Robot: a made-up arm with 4 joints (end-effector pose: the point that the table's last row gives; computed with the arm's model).
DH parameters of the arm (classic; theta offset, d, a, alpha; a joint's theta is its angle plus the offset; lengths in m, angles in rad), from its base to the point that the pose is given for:
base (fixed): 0 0.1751 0 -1.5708
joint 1: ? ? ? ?
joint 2: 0 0.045 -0.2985 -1.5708
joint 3: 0.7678 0 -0.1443 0
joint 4: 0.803 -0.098 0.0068 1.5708
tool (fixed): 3.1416 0.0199 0 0
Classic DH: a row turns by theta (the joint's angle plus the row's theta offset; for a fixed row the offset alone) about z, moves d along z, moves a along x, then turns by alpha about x.
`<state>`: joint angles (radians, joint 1 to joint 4).
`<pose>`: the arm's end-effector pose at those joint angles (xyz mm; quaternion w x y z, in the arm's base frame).
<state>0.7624 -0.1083 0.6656 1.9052</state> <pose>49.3 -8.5 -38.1 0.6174 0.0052 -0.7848 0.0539</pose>
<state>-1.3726 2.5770 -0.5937 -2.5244</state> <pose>-640.2 94.2 382.5 0.1790 -0.5998 0.2134 0.7501</pose>
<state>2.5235 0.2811 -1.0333 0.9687</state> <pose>-86.3 140.7 293.7 0.2705 0.0469 0.9525 -0.1320</pose>
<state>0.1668 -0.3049 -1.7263 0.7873</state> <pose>-85.0 -85.2 37.7 0.8411 -0.1407 0.5191 -0.0572</pose>
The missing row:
joint 1: -1.5708 -0.0693 0.2272 -1.5708
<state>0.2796 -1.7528 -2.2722 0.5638</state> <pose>-24.0 -386.1 375.4 0.3490 -0.5805 0.5364 -0.5035</pose>
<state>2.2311 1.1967 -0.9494 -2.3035</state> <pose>104.0 395.6 64.6 0.7612 -0.4914 -0.3215 -0.2754</pose>
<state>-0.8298 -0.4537 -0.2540 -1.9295</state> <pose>241.1 -169.7 139.0 0.7596 -0.0144 0.6103 -0.2244</pose>
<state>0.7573 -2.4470 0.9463 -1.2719</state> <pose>385.0 -309.0 309.1 0.2917 -0.9185 0.1754 0.2014</pose>
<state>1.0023 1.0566 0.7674 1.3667</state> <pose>225.5 257.5 110.3 0.7290 0.0013 -0.4631 -0.5041</pose>
